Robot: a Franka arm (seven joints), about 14 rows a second.
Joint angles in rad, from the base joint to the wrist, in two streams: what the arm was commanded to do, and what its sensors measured. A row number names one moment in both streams.
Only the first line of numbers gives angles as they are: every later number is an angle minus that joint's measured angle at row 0.
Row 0, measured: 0.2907, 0.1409, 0.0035, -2.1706, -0.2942, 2.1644, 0.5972
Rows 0 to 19, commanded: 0.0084, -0.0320, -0.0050, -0.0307, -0.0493, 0.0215, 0.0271; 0.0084, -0.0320, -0.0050, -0.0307, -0.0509, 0.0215, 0.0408; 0.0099, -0.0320, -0.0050, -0.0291, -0.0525, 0.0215, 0.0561; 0.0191, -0.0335, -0.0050, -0.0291, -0.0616, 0.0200, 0.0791; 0.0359, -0.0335, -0.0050, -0.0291, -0.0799, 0.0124, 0.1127; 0.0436, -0.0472, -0.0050, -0.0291, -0.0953, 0.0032, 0.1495; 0.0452, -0.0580, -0.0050, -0.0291, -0.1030, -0.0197, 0.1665; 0.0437, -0.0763, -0.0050, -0.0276, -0.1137, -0.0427, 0.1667; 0.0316, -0.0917, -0.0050, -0.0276, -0.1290, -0.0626, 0.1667; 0.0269, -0.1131, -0.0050, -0.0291, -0.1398, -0.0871, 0.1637; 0.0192, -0.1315, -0.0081, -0.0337, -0.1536, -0.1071, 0.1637; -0.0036, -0.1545, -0.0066, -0.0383, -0.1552, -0.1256, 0.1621; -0.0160, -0.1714, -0.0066, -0.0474, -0.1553, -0.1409, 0.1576; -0.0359, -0.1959, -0.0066, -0.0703, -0.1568, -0.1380, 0.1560; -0.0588, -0.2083, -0.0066, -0.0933, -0.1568, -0.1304, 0.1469; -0.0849, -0.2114, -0.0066, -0.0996, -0.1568, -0.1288, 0.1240; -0.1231, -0.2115, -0.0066, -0.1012, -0.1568, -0.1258, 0.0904; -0.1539, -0.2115, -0.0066, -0.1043, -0.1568, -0.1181, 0.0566; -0.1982, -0.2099, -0.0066, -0.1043, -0.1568, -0.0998, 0.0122; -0.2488, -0.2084, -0.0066, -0.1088, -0.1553, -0.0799, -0.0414
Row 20, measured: -0.1641, -0.1836, -0.0210, -0.0755, -0.1389, -0.1248, 0.0340
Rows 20 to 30, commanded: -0.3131, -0.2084, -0.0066, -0.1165, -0.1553, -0.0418, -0.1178; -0.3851, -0.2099, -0.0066, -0.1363, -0.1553, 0.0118, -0.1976; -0.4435, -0.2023, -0.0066, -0.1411, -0.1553, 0.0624, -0.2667; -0.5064, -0.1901, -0.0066, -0.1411, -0.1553, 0.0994, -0.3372; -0.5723, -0.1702, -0.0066, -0.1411, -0.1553, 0.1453, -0.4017; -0.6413, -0.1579, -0.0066, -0.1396, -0.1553, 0.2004, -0.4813; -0.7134, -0.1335, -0.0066, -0.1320, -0.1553, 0.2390, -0.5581; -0.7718, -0.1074, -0.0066, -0.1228, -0.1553, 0.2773, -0.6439; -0.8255, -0.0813, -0.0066, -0.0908, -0.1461, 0.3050, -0.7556; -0.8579, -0.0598, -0.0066, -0.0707, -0.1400, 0.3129, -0.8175; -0.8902, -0.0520, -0.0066, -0.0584, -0.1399, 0.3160, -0.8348
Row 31, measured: -0.8362, -0.0879, -0.0295, -0.1017, -0.1407, 0.2999, -0.7727
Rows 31 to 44, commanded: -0.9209, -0.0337, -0.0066, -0.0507, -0.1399, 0.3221, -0.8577; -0.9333, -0.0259, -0.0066, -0.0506, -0.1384, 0.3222, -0.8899; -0.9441, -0.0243, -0.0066, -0.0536, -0.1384, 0.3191, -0.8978; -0.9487, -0.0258, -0.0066, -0.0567, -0.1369, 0.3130, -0.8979; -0.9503, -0.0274, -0.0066, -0.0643, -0.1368, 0.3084, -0.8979; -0.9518, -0.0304, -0.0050, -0.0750, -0.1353, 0.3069, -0.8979; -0.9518, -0.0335, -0.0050, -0.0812, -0.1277, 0.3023, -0.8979; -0.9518, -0.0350, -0.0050, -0.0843, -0.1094, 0.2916, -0.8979; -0.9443, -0.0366, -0.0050, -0.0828, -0.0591, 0.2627, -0.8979; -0.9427, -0.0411, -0.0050, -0.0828, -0.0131, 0.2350, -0.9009; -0.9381, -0.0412, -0.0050, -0.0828, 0.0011, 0.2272, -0.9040; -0.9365, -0.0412, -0.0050, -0.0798, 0.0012, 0.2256, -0.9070; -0.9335, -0.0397, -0.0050, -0.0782, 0.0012, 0.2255, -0.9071; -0.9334, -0.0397, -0.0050, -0.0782, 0.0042, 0.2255, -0.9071
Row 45, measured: -0.9295, -0.0251, -0.0144, -0.0751, -0.0231, 0.2502, -0.8858
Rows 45 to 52, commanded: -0.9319, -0.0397, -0.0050, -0.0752, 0.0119, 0.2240, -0.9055; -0.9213, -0.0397, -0.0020, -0.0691, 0.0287, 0.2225, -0.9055; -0.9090, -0.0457, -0.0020, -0.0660, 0.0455, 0.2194, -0.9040; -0.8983, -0.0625, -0.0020, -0.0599, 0.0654, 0.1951, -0.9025; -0.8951, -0.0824, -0.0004, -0.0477, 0.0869, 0.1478, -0.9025; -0.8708, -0.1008, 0.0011, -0.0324, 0.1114, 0.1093, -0.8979; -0.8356, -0.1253, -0.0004, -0.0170, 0.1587, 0.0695, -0.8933; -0.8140, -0.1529, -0.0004, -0.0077, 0.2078, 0.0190, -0.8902
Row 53, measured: -0.8667, -0.0843, 0.0043, -0.0216, 0.1290, 0.1174, -0.8869
